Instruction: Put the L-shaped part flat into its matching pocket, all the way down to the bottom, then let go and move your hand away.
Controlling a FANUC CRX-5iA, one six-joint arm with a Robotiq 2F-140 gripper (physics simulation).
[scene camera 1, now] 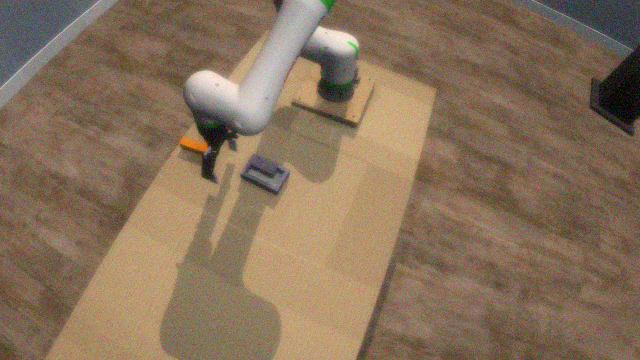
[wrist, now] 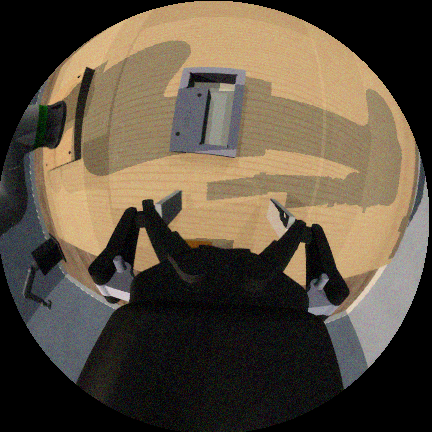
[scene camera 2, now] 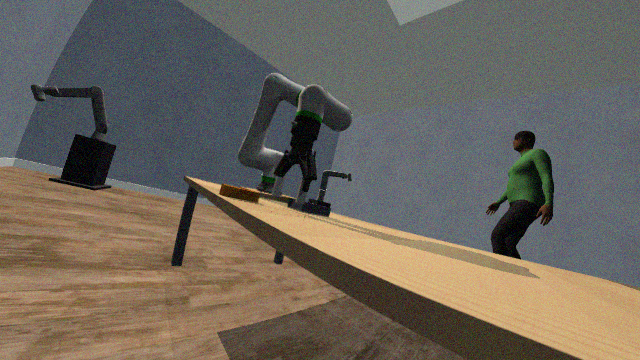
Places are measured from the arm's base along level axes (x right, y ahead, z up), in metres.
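Where they show: gripper, fingertip midpoint: [scene camera 1: 224, 165] [wrist: 224, 203] [scene camera 2: 286, 199]; arm's base, link origin: [scene camera 1: 335, 89] [wrist: 56, 124] [scene camera 2: 269, 192].
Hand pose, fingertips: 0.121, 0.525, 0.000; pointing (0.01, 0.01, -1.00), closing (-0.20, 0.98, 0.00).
Observation:
Things, the pixels of their top centre, and the offset from my fingertips, as dx, dy, dz. "spot": a spot on its surface instead. Level surfaces: height alone.
- orange part, top centre: [scene camera 2: 239, 187] [scene camera 1: 196, 141] +0.149, -0.015, -0.001
- blue-grey pocket block, top centre: [wrist: 207, 103] [scene camera 1: 264, 171] [scene camera 2: 310, 202] -0.129, -0.060, +0.006
- recess with a pale floor, surface spot: [wrist: 218, 120] spot: -0.117, -0.043, -0.026
- table's, surface height: dz -0.030
The orange part [scene camera 1: 192, 145] [scene camera 2: 239, 192] [wrist: 200, 244] lies low on the table near its edge, mostly hidden behind the gripper body in the wrist view; its L shape cannot be made out. The blue-grey pocket block [scene camera 1: 257, 183] [scene camera 2: 319, 207] [wrist: 239, 120] sits on the table, with a raised slab with two small holes along one side and a recess with a pale floor [wrist: 218, 120] beside it. My gripper [scene camera 1: 221, 162] [scene camera 2: 289, 195] [wrist: 224, 203] is wide open and empty, pointing down between the orange part and the block. It touches neither as far as I can tell.
My arm's base stands on a wooden board [scene camera 1: 362, 102] at the table's [scene camera 1: 310, 240] far end. A person in green [scene camera 2: 530, 175] stands beyond the table. Another arm on a black pedestal [scene camera 2: 90, 161] stands off to the left in scene camera 2.

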